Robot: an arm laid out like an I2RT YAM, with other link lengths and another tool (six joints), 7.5 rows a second.
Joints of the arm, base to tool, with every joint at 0 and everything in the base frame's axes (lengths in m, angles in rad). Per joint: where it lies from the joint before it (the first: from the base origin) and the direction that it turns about. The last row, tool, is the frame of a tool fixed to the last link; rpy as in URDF.
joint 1: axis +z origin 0 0 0.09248
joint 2: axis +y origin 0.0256 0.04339 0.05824
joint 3: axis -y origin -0.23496 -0.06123 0
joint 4: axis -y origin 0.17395 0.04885 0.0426
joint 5: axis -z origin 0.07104 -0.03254 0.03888
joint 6: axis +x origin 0.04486 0 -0.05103
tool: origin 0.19 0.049 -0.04 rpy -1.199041 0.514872 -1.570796
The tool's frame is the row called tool.
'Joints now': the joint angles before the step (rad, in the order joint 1, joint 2, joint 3, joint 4, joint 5, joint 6). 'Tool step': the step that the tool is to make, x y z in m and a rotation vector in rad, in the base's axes. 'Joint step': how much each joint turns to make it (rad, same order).
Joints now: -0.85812, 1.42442, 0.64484, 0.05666, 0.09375, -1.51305
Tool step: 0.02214, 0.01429, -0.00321, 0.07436, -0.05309, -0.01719
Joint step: 0.05600, 0.03435, 0.06387, -0.05911, -0.00599, 0.11582
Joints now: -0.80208, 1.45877, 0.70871, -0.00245, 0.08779, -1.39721
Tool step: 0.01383, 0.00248, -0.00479, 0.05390, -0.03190, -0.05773
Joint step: 0.03245, 0.06605, 0.06728, -0.02742, 0.02298, 0.10675
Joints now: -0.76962, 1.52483, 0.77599, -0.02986, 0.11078, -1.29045
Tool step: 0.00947, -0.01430, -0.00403, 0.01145, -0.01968, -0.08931
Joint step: 0.01164, 0.09598, 0.07470, 0.01545, 0.05627, 0.08748
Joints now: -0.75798, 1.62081, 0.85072, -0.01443, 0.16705, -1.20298
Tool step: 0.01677, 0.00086, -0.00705, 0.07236, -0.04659, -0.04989
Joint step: 0.00172, 0.07743, 0.09111, -0.04451, -0.02474, 0.09712
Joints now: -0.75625, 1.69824, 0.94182, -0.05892, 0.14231, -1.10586
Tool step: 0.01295, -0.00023, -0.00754, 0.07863, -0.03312, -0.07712
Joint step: 0.00000, 0.08503, 0.11198, -0.07229, -0.00783, 0.11185
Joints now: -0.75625, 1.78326, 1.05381, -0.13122, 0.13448, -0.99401
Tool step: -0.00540, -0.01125, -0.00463, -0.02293, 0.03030, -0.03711
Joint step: 0.00001, 0.03938, 0.01865, 0.01379, 0.05260, 0.00395
